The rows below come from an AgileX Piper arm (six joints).
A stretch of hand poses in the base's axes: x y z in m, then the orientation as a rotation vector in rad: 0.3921, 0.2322, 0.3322, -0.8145, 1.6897, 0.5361; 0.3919, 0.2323, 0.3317, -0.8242, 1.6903, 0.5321; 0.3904, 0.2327, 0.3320, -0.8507, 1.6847, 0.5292; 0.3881, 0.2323, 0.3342, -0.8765, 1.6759, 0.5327; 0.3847, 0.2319, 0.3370, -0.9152, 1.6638, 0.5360; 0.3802, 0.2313, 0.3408, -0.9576, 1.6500, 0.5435; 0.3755, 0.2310, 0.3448, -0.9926, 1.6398, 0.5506; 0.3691, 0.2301, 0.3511, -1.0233, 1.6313, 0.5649; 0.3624, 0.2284, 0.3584, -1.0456, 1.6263, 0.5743; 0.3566, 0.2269, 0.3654, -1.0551, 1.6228, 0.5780
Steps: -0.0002, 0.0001, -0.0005, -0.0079, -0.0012, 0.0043; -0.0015, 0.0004, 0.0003, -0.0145, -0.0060, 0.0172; -0.0023, -0.0004, 0.0022, -0.0095, -0.0058, 0.0206; -0.0034, -0.0004, 0.0028, -0.0158, -0.0083, 0.0297; -0.0045, -0.0006, 0.0038, -0.0153, -0.0073, 0.0347; -0.0047, -0.0003, 0.0040, -0.0128, -0.0043, 0.0288; -0.0064, -0.0009, 0.0063, -0.0074, 0.0008, 0.0292; -0.0067, -0.0017, 0.0073, -0.0065, 0.0012, 0.0204; -0.0058, -0.0015, 0.0070, -0.0023, -0.0007, 0.0089
